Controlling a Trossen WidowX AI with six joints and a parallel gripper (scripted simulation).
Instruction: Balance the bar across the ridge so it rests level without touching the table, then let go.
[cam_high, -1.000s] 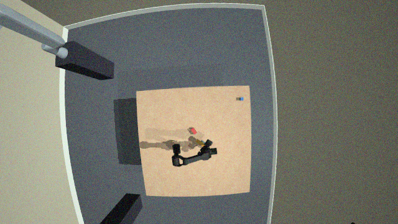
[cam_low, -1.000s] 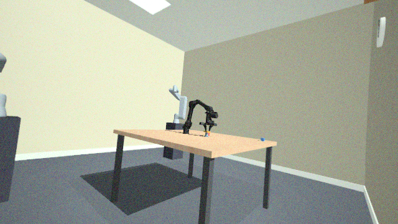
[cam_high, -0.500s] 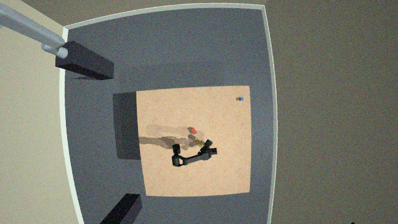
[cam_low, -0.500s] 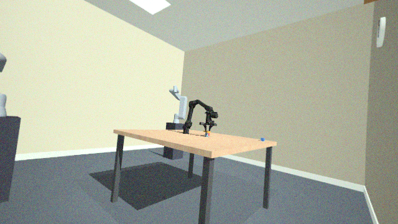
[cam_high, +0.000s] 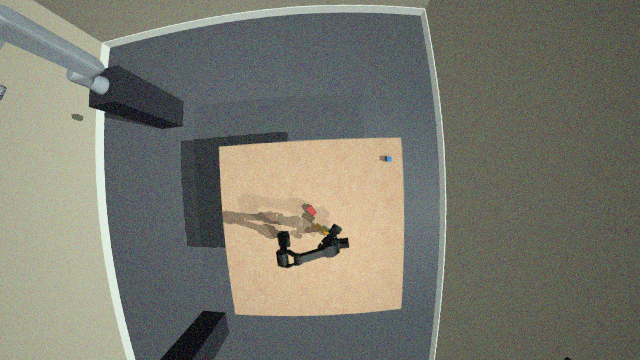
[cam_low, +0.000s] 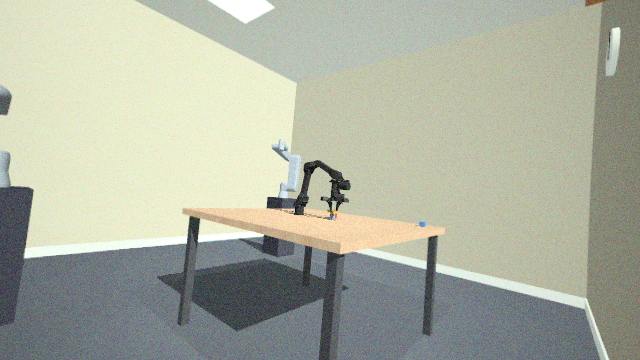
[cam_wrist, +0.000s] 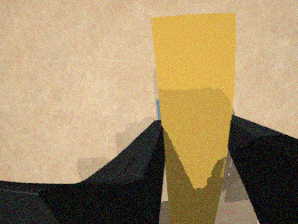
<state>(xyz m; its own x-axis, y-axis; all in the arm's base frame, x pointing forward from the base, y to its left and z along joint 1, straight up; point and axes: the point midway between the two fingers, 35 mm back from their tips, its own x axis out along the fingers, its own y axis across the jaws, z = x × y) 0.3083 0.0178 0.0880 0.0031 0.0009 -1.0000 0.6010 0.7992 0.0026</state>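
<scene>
The yellow bar lies 2 cm behind my gripper tip and 2 cm to the left of it. Round my gripper tip: small blue cube: 43 cm ahead, 48 cm to the left, 4 cm below; then red block: 11 cm behind, 16 cm to the left, 4 cm below.
</scene>
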